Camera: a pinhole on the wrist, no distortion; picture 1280 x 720 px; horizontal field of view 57.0 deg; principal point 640.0 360.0 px. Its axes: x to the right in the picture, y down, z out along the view. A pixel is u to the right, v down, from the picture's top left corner.
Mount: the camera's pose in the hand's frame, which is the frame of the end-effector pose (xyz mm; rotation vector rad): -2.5 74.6 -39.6 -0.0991 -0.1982 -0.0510
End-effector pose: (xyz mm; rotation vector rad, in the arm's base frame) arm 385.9 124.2 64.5 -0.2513 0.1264 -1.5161
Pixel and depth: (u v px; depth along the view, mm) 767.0 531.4 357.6
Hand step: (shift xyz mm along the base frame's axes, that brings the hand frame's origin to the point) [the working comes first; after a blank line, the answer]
In the camera's frame: 38.5 52.0 357.6

229.2 63.0 260.7
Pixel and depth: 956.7 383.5 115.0
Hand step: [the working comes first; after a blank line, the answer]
In the camera's frame: 30.9 2.3 115.0

103.8 4.2 55.3
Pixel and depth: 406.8 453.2 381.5
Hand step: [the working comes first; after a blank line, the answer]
In the camera's frame: -75.5 30.2 381.5

209.3 179.8 258.2
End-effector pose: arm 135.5 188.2 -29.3 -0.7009 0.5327 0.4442
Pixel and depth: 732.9 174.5 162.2
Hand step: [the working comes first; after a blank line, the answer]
In the camera's frame: 12.8 -25.5 162.2

-15.8 126.7 61.4
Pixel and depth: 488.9 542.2 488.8
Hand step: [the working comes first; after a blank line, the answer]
In the camera's frame: -62.7 75.6 488.8

-102.7 400.2 262.0
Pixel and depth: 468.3 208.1 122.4
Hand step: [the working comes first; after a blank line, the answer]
In the camera's frame: -17.8 -15.8 122.4

-50.5 94.8 41.5
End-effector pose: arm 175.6 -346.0 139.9 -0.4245 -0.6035 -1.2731
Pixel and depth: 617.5 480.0 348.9
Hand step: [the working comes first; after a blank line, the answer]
In the camera's frame: -6.7 35.5 348.9

74.2 272.6 186.6
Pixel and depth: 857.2 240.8 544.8
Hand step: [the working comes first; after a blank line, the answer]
In the camera's frame: 100.4 -55.1 544.8

-27.4 341.7 393.9
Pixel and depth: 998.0 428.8 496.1
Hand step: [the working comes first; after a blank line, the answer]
In the camera's frame: 150.7 29.0 496.1

66.0 285.3 401.7
